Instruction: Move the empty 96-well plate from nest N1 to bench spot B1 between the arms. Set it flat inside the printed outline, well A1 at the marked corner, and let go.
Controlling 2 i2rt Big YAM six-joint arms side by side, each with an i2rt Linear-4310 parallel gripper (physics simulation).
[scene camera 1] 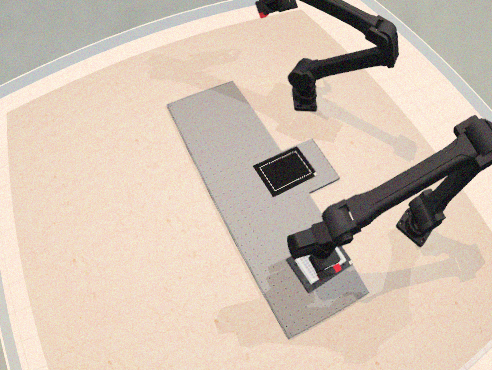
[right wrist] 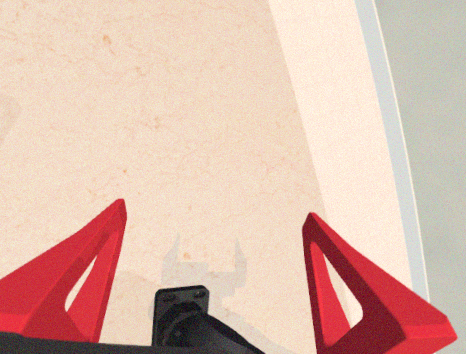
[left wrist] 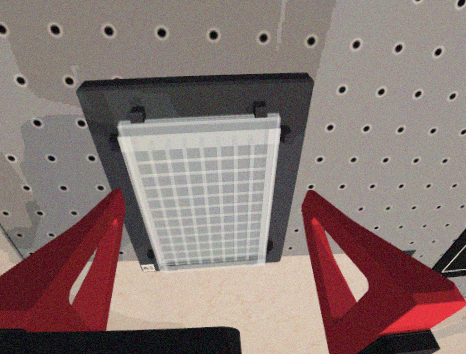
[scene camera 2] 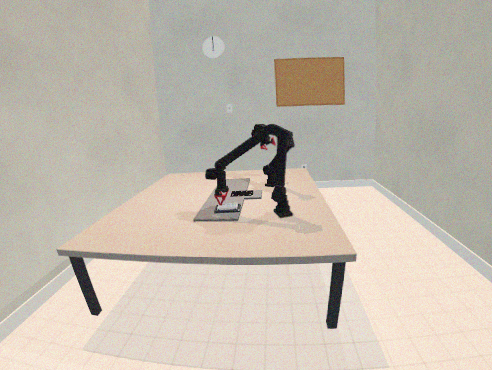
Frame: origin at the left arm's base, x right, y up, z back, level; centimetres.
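Seen in the pictures: left gripper, fingertip midpoint: [scene camera 1: 312, 261] [left wrist: 217, 197] [scene camera 2: 222, 202]; right gripper, fingertip midpoint: [scene camera 1: 280, 9] [right wrist: 218, 214] [scene camera 2: 271, 147]; left arm's base, link origin: [scene camera 1: 413, 228] [scene camera 2: 282, 213]; right arm's base, link origin: [scene camera 1: 304, 99] [right wrist: 178, 323] [scene camera 2: 272, 184].
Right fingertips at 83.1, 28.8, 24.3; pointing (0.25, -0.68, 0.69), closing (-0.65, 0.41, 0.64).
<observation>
Offsets run from my right fingertips to a thing's top centre, as dx, dy, dz. "spot": to the spot under its first point. Level surfaces: height alone.
The clear 96-well plate @[-65.1, -24.9, -55.4] [scene camera 1: 307, 269] [scene camera 2: 228, 206] [left wrist: 207, 195] lies flat in the dark nest N1 @[-65.1, -25.4, -55.4] [left wrist: 200, 95] [scene camera 1: 311, 286], between its small corner posts. An "A1" label shows at the nest's lower left corner in the left wrist view. My left gripper [left wrist: 217, 197] [scene camera 2: 220, 202] is open above the plate, its fingertips apart on either side of it, touching nothing that I can make out. Bench spot B1 @[spot: -37.7, -27.4, -39.4] [scene camera 1: 285, 171] is a black pad with a white printed outline and a small white corner mark at its right. My right gripper [right wrist: 218, 214] [scene camera 2: 268, 145] is open and empty, raised high at the back.
The grey perforated board @[dy -27.6] [scene camera 1: 215, 145] [scene camera 2: 205, 215] carries the nest and the black pad. The left forearm [scene camera 1: 410, 185] reaches in over the nest from the right in scene camera 1. The right arm's base [scene camera 1: 304, 100] stands beyond the pad. A corner of the black pad shows at the left wrist view's right edge.
</observation>
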